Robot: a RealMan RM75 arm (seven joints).
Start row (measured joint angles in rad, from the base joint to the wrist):
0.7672 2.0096 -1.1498 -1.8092 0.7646 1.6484 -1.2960
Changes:
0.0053 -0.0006 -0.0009 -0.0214 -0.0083 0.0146 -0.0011
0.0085 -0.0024 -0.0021 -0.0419 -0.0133 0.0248 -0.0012
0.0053 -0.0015 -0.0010 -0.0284 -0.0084 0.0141 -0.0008
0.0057 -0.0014 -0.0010 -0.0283 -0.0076 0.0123 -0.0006
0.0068 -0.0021 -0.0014 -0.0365 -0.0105 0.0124 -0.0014
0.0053 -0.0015 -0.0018 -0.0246 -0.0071 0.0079 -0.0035
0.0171 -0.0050 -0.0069 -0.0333 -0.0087 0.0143 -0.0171
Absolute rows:
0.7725 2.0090 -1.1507 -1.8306 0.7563 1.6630 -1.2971
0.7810 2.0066 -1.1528 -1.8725 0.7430 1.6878 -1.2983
0.7863 2.0051 -1.1538 -1.9009 0.7346 1.7019 -1.2991
0.7920 2.0037 -1.1548 -1.9292 0.7270 1.7142 -1.2997
0.7988 2.0016 -1.1562 -1.9657 0.7165 1.7266 -1.3011
0.8041 2.0001 -1.1580 -1.9903 0.7094 1.7345 -1.3046
0.8212 1.9951 -1.1649 -2.0236 0.7007 1.7488 -1.3217

